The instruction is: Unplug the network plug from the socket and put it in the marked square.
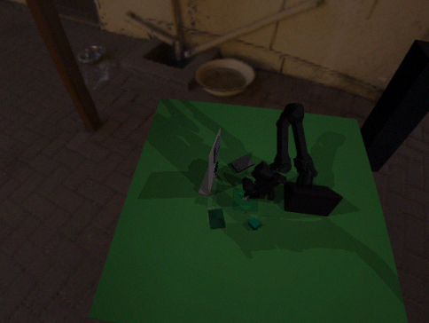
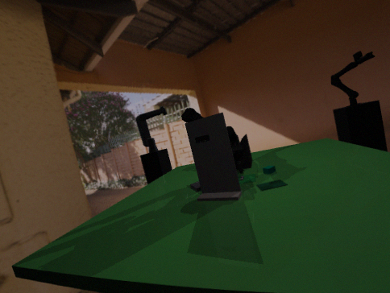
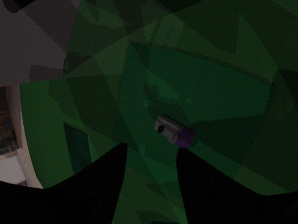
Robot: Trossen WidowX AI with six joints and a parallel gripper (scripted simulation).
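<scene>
Right now the plug is 30 mm below my gripper tip. The rest, counted from my gripper tip: teal block: 40 mm behind, 130 mm to the left, 20 mm below; then grey flat tile: 30 mm ahead, 210 mm to the right, 30 mm below; then green patch: 30 mm below.
</scene>
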